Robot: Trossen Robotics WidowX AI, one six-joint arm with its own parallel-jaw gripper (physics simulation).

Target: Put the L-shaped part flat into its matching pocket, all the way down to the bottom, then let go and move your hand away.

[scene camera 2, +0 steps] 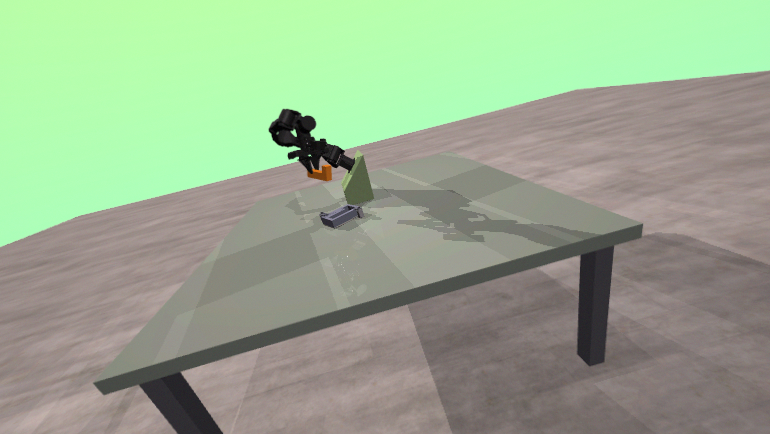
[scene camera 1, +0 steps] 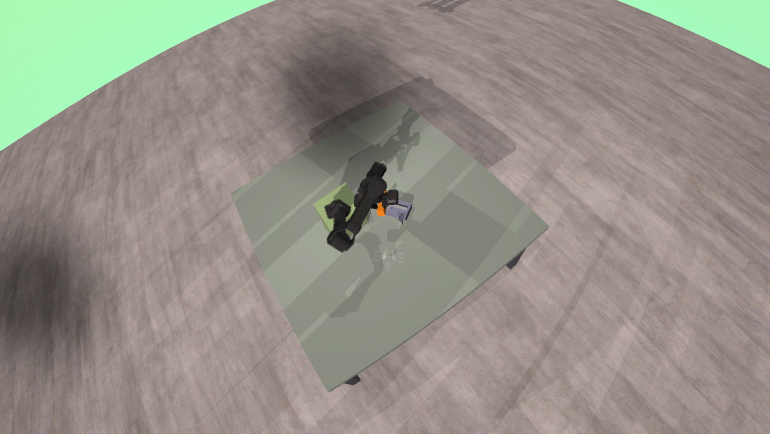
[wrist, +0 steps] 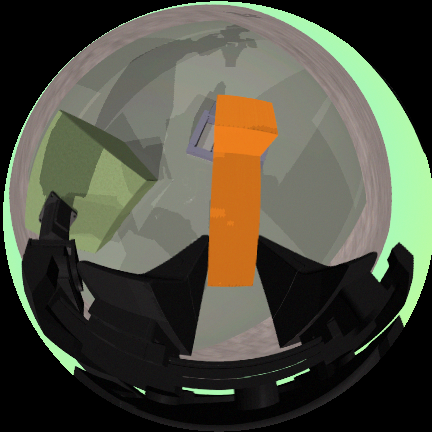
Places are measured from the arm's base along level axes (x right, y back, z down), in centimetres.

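Where they show: gripper, between the fingertips: (scene camera 2: 314, 173) (scene camera 1: 381, 208) (wrist: 231, 241); arm's base, origin of its link: (scene camera 2: 351, 165) (scene camera 1: 332, 210) (wrist: 56, 215).
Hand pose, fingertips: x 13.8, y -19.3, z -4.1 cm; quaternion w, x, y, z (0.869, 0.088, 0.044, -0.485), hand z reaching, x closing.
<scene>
Things, the pixels of their top centre, and the offset from my fingertips. Level surfaces: height alone.
- orange L-shaped part, centre of its top: (wrist: 252, 208) (scene camera 2: 317, 165) (scene camera 1: 381, 198) dx -2.4, dy -1.5, dz -3.1 cm
- grey-violet pocket block, centre of its top: (wrist: 233, 139) (scene camera 2: 339, 209) (scene camera 1: 395, 205) dx -7.5, dy -9.8, dz +14.8 cm
- green-grey table, height of its surface: dz +19.6 cm
The orange L-shaped part (scene camera 1: 381, 209) (scene camera 2: 326, 173) (wrist: 235, 200) is held in the air, apart from the grey-violet pocket block (scene camera 1: 397, 211) (scene camera 2: 339, 218) (wrist: 199, 152). In scene camera 2, its long arm runs sideways and its short leg sticks up at the right end. My gripper (scene camera 2: 314, 169) (wrist: 231, 241) is shut on the long arm near the end away from the short leg. The pocket block rests on the table, lower than the gripper. In the wrist view the part hides much of the block, and the pocket's outline cannot be made out.
A light green wedge (scene camera 1: 323, 206) (scene camera 2: 358, 186) (wrist: 120, 192) under the arm's base stands close to the pocket block. The green-grey table (scene camera 1: 355, 339) (scene camera 2: 269, 280) (wrist: 310, 200) carries both, and arm shadows cross its top. A small upright post stands at the block's corner in scene camera 2.
</scene>
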